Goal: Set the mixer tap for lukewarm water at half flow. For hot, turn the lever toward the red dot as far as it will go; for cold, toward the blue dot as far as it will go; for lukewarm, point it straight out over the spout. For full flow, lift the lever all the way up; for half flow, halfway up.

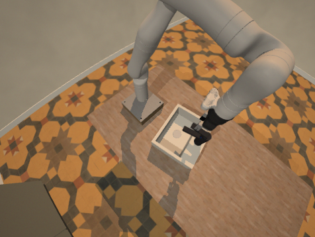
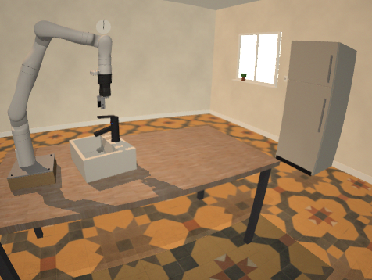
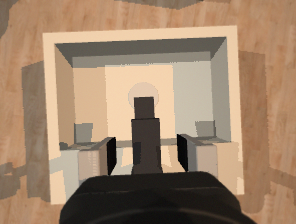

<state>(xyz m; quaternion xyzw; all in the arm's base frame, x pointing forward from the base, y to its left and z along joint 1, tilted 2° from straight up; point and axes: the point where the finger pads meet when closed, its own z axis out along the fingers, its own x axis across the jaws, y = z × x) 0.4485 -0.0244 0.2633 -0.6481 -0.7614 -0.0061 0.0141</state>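
The black lever lies 30 mm ahead of my hand and 70 mm below it. The rest, counted from my hand: sink basin: 40 mm behind, 10 mm to the right, 300 mm below; then black mixer tap: 50 mm ahead, 10 mm to the left, 120 mm below.
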